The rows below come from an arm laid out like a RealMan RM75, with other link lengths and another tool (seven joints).
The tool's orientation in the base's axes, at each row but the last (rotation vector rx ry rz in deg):
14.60 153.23 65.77
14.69 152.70 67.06
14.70 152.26 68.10
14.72 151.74 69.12
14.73 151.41 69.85
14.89 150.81 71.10
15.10 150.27 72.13
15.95 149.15 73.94
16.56 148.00 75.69
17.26 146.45 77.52
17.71 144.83 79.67
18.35 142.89 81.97
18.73 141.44 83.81
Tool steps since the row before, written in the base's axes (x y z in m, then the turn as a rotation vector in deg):
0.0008 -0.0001 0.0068 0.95 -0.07 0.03
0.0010 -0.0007 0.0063 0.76 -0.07 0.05
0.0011 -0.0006 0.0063 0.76 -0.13 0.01
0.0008 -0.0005 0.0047 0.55 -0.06 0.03
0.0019 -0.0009 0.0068 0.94 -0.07 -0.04
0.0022 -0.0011 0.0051 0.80 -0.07 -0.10
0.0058 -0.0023 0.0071 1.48 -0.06 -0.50
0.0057 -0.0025 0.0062 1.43 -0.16 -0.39
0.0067 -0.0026 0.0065 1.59 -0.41 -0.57
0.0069 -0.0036 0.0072 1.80 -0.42 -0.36
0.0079 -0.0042 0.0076 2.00 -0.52 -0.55
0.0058 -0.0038 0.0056 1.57 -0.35 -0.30
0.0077 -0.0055 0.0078 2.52 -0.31 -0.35
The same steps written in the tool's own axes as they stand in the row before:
-0.0017 0.0050 -0.0044 -0.93 0.04 0.19
-0.0019 0.0043 -0.0044 -0.75 0.04 0.12
-0.0020 0.0044 -0.0042 -0.76 -0.03 0.10
-0.0015 0.0033 -0.0031 -0.55 0.02 0.09
-0.0029 0.0048 -0.0044 -0.92 -0.01 0.23
-0.0030 0.0034 -0.0034 -0.77 -0.07 0.23
-0.0070 0.0045 -0.0045 -1.38 -0.33 0.66
-0.0068 0.0039 -0.0039 -1.37 -0.31 0.51
-0.0078 0.0043 -0.0038 -1.57 -0.59 0.47
-0.0084 0.0045 -0.0047 -1.79 -0.40 0.41
-0.0096 0.0048 -0.0049 -1.99 -0.60 0.49
-0.0072 0.0034 -0.0040 -1.56 -0.33 0.36
-0.0098 0.0048 -0.0056 -2.44 -0.29 0.73

